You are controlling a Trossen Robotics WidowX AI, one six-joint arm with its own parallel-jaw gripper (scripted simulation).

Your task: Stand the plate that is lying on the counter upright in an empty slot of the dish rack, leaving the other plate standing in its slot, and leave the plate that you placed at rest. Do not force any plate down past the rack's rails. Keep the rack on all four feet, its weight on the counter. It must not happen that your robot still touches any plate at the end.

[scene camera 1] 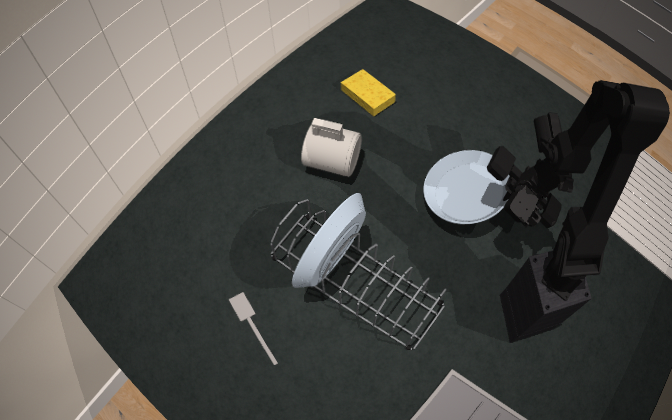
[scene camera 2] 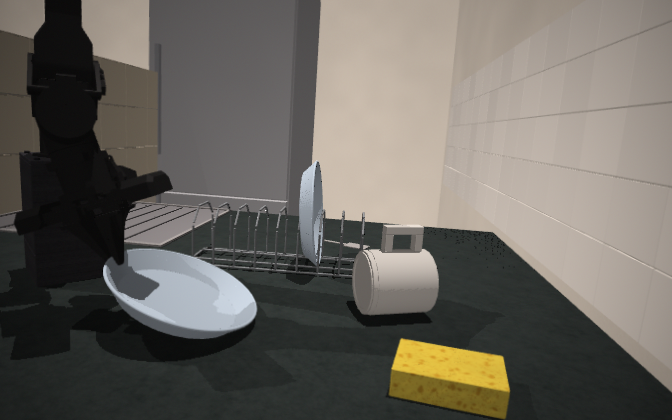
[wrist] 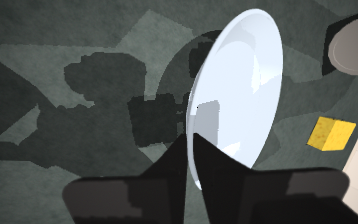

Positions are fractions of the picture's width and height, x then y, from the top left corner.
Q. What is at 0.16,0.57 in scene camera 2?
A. The gripper.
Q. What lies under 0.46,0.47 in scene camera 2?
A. A pale blue plate.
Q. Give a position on a pale blue plate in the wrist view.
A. At 0.65,0.48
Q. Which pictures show the pale blue plate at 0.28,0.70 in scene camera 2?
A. Scene camera 1, scene camera 2 and the wrist view: all of them.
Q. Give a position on a pale blue plate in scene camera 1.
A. At 0.52,0.52
